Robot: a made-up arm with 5 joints.
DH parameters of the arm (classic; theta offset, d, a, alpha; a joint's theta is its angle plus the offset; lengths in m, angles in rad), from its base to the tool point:
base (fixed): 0 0 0 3.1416
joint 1: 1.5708 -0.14 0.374 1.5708
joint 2: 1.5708 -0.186 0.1 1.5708
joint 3: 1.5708 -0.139 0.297 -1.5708
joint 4: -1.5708 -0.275 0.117 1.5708
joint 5: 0 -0.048 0.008 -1.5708
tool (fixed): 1.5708 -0.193 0 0
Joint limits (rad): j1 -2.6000..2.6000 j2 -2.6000..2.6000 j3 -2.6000..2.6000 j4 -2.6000..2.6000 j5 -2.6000..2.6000
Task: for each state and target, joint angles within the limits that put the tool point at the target. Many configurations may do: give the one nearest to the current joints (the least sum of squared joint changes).
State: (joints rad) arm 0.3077 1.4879 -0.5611 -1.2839 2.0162
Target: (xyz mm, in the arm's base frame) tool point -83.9 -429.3 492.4
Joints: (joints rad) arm -0.4530 2.3627 -0.5403 -2.0538 2.0200
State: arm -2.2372 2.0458 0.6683 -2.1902 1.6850
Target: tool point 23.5 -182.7 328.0
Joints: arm -1.9559 1.5066 0.0408 -1.9713 1.3577
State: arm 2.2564 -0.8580 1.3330 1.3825 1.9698
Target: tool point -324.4 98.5 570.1
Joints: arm 2.2845 -0.0863 1.3927 1.0405 1.7956
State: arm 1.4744 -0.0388 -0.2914 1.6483 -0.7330
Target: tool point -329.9 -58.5 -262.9
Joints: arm 1.8236 -0.2716 0.3033 1.7636 -1.1888
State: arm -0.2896 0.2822 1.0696 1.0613 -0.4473
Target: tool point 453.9 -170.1 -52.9
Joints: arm -0.1768 -0.0185 0.7195 0.9644 -0.2104
